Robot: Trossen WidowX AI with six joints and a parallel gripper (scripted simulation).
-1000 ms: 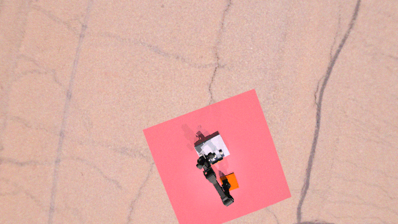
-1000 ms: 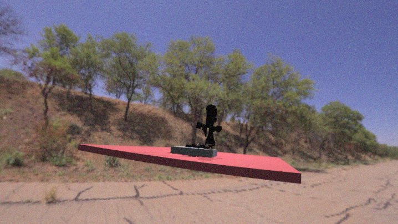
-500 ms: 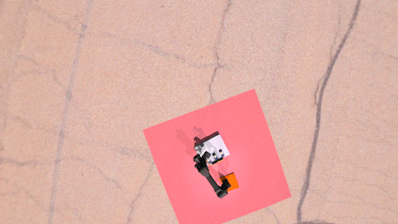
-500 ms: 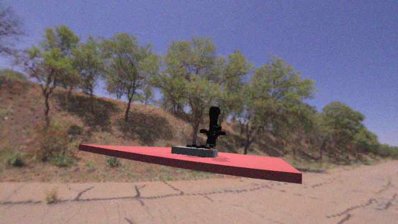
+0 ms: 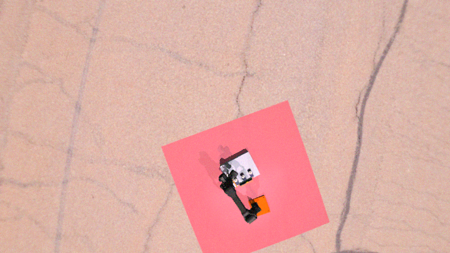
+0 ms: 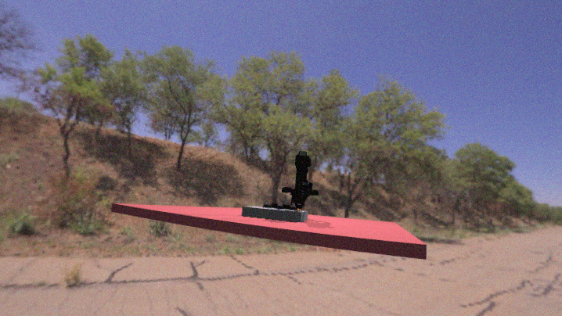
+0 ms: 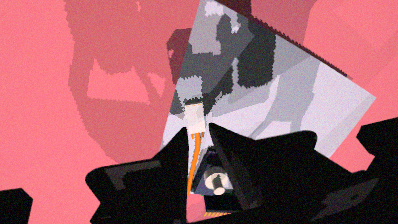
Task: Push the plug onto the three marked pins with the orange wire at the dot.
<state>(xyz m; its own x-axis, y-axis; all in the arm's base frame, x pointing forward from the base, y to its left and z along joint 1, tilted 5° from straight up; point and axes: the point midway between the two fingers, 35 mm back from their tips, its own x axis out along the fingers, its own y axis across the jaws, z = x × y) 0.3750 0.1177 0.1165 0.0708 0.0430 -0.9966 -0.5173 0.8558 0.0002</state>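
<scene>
My gripper tip is now 140 mm to the left of the yellow band, 110 mm past it and 10 mm below it. The rest, counted from my gripper tip: low grey slab 110 mm to the right, 50 mm ahead, 40 mm below.
</scene>
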